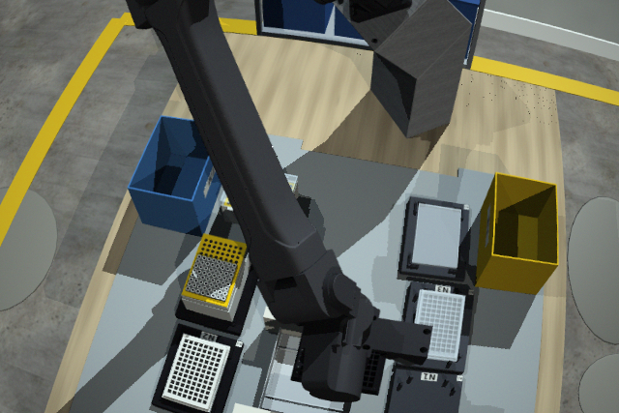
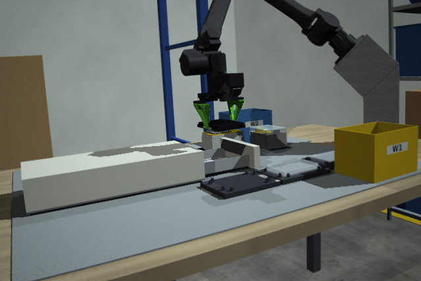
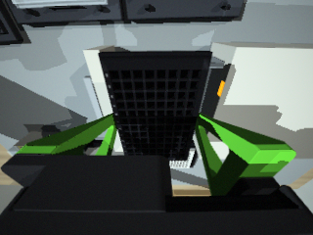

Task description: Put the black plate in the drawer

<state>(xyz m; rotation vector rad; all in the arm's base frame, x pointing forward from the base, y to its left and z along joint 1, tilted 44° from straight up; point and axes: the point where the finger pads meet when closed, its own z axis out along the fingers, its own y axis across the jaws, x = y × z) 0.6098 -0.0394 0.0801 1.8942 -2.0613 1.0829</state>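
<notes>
My hand is 110 mm above the drawer, 50 mm to the left of it and 30 mm short of it. Also, from my hand: work nest N1 (140 mm to the left, 130 mm below, 70 mm ahead); cooler CD (160 mm ahead, 110 mm below, 70 mm to the right); black plate (right at my hand).
</notes>
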